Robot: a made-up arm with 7 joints.
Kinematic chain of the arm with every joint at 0, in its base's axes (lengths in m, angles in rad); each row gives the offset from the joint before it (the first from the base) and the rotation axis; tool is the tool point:
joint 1: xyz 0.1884 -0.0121 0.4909 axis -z
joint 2: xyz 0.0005 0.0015 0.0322 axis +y
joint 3: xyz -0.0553 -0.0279 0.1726 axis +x
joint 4: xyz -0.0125 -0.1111 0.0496 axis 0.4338 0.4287 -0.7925
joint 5: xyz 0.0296 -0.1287 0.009 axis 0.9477 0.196 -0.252
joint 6: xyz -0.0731 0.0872 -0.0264 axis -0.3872 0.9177 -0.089
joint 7: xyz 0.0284 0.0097 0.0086 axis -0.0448 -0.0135 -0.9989
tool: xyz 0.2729 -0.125 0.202
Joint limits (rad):
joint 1: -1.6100..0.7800
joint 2: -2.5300..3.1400
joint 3: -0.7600..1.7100
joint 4: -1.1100..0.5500
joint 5: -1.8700..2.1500
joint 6: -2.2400..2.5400
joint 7: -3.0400..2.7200
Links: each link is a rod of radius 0.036 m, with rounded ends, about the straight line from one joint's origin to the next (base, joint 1, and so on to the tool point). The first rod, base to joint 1, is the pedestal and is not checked.
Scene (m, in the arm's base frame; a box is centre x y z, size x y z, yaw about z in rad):
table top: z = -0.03
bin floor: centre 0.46 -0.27 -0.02 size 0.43 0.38 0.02 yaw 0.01
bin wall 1: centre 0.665 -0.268 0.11 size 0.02 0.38 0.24 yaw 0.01
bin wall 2: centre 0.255 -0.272 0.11 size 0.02 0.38 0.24 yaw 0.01
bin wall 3: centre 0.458 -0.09 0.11 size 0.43 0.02 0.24 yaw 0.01
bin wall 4: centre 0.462 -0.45 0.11 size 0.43 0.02 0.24 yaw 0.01
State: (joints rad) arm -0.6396 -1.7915 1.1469 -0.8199 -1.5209 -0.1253 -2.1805
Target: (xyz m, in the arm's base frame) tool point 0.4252 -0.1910 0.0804
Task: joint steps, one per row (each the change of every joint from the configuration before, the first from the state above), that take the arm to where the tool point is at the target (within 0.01 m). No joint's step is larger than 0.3 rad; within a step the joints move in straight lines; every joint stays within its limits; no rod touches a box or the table.
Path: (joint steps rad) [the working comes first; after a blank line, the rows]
Joints at the target: -0.5529 -1.4131 0.6433 0.0318 -1.8700 -0.7644 -2.8658
Straight joint move there: touches bin wall 3.

1: 0.1904 0.0907 -0.2592 0.1061 -0.0679 -0.0225 -0.0190
2: 0.1903 0.0906 -0.2593 0.1061 -0.0679 -0.0225 -0.0190
3: 0.1904 0.0907 -0.2592 0.1061 -0.0678 -0.0224 -0.0190
4: -0.1615 0.0355 0.0913 0.1778 -0.0485 -0.1906 -0.2094
5: -0.1614 0.0354 0.0914 0.1778 -0.0485 -0.1905 -0.2095
6: -0.1615 0.0355 0.0914 0.1778 -0.0485 -0.1906 -0.2094

